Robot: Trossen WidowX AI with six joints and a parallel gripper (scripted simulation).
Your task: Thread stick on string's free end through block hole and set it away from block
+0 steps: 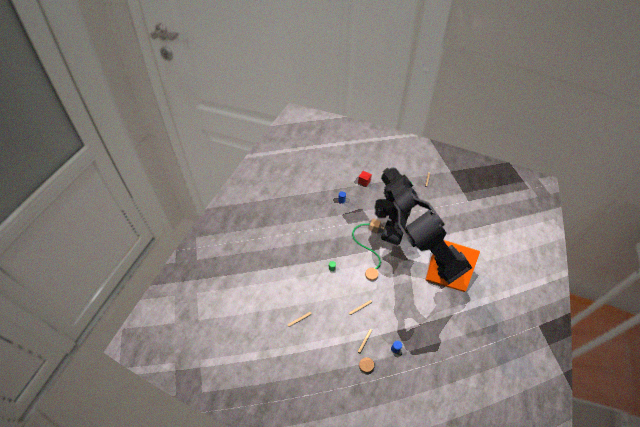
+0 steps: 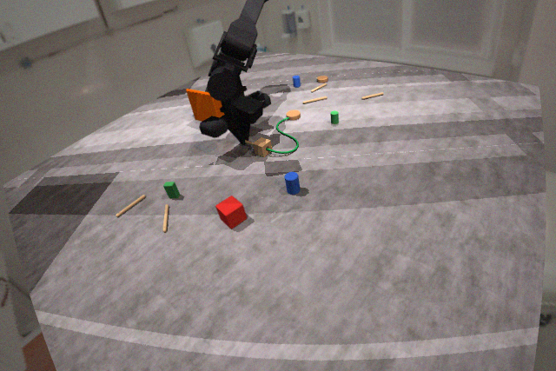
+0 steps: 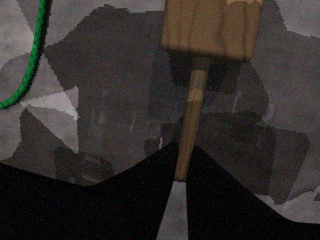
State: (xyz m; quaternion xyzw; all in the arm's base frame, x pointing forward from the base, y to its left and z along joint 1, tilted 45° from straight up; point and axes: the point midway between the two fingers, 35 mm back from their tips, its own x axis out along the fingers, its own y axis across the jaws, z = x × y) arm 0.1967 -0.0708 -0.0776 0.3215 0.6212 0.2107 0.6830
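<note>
My gripper tip is now 6 cm short of the wooden block, 1 cm to the left of it and 1 cm below it. The rest, counted from my gripper tip: red cube 21 cm to the right, 14 cm ahead, 1 cm above; green cylinder 18 cm to the left, 16 cm ahead, 1 cm above; thin wooden stick 4 cm ahead, 1 cm above.
</note>
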